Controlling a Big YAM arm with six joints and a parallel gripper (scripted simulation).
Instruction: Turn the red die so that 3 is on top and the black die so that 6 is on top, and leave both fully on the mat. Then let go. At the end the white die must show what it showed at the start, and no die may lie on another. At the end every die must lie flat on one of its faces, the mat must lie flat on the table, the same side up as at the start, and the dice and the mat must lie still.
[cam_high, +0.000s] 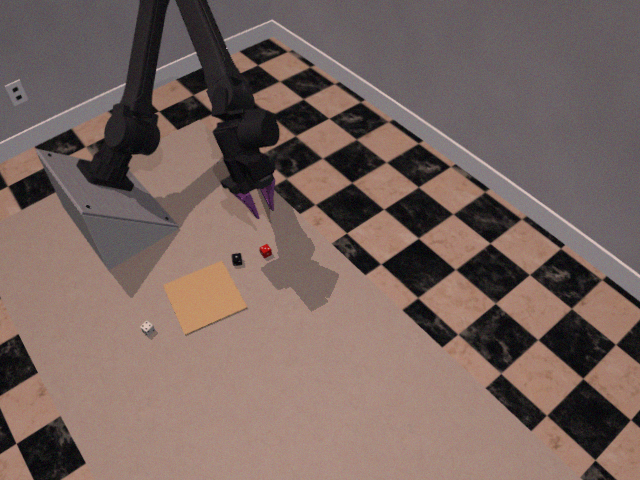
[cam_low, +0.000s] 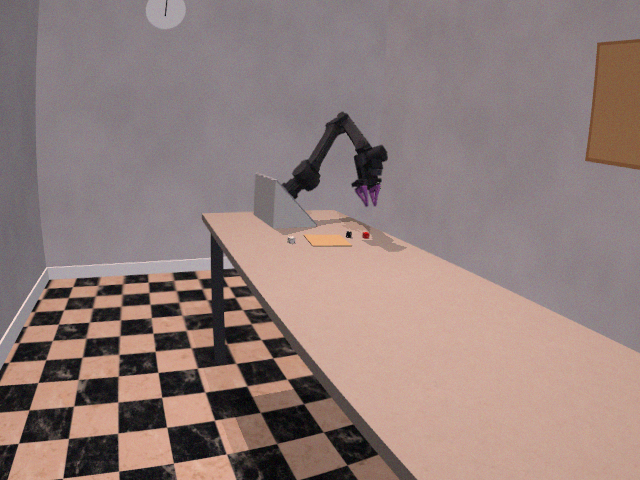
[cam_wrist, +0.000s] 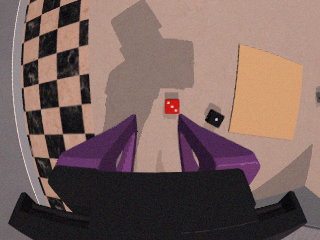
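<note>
Right now my hand is 10 mm short of the red die, 10 mm to the left of it and 120 mm above it. Round my hand: orange mat: 20 mm ahead, 180 mm to the right, 130 mm below; white die: 10 mm ahead, 320 mm to the right, 120 mm below; black die: 20 mm behind, 70 mm to the right, 120 mm below.
</note>
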